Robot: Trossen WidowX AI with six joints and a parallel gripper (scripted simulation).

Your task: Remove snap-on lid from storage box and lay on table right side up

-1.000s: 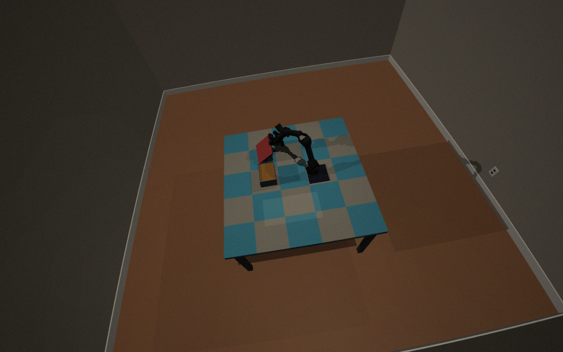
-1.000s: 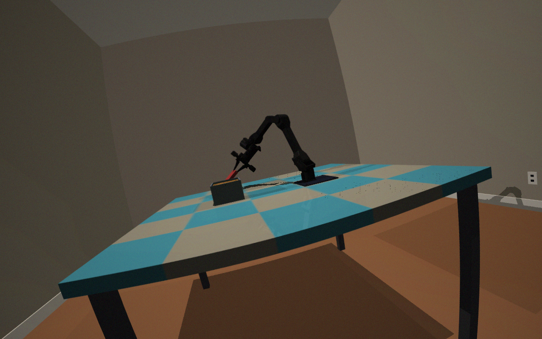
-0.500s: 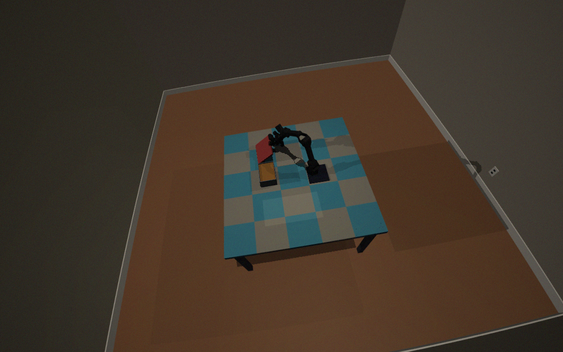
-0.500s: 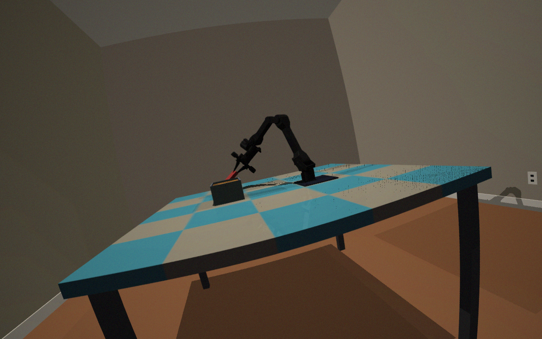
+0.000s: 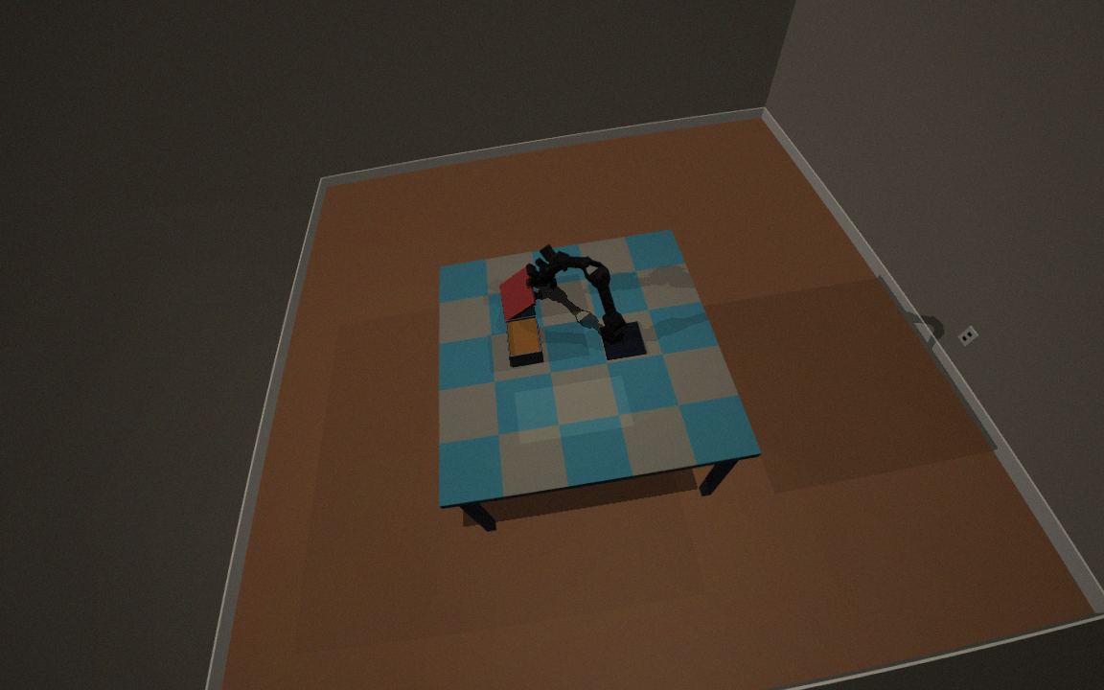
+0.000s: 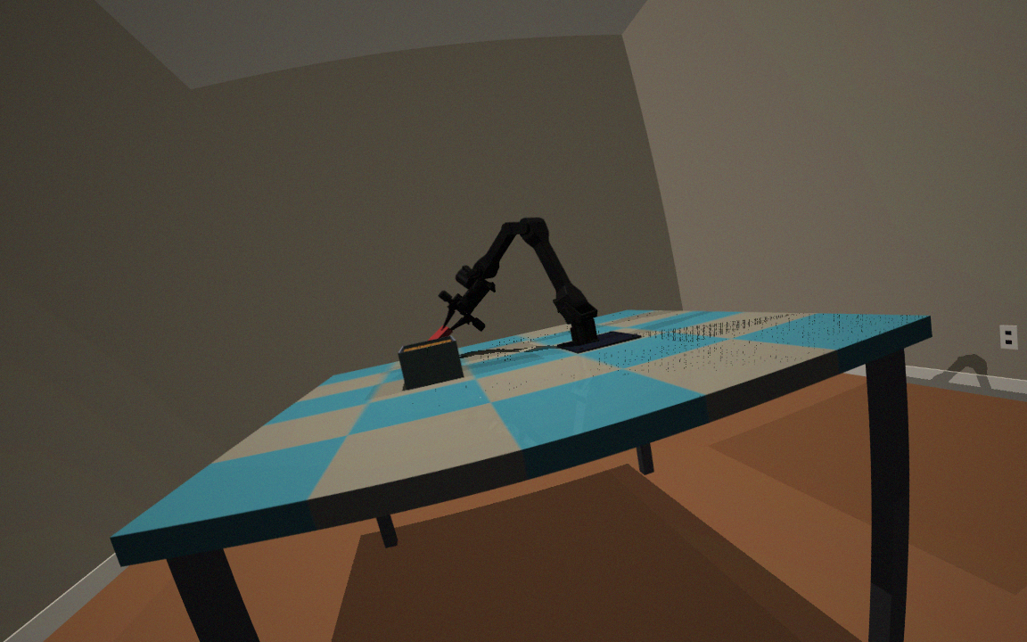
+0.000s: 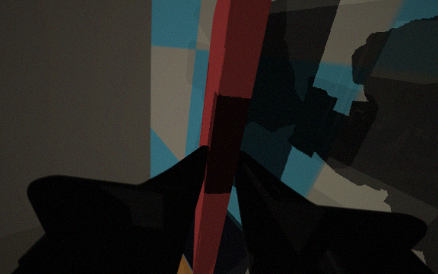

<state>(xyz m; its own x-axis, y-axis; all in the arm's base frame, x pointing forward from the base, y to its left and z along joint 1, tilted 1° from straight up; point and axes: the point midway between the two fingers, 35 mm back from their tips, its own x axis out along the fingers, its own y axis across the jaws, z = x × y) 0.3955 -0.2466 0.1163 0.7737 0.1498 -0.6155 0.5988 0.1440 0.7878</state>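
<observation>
The red lid is 70 mm ahead of my gripper tip, 20 mm to the left of it and 40 mm below it. The rest, counted from my gripper tip: storage box: 10 mm ahead, 290 mm to the left, 50 mm below.
</observation>
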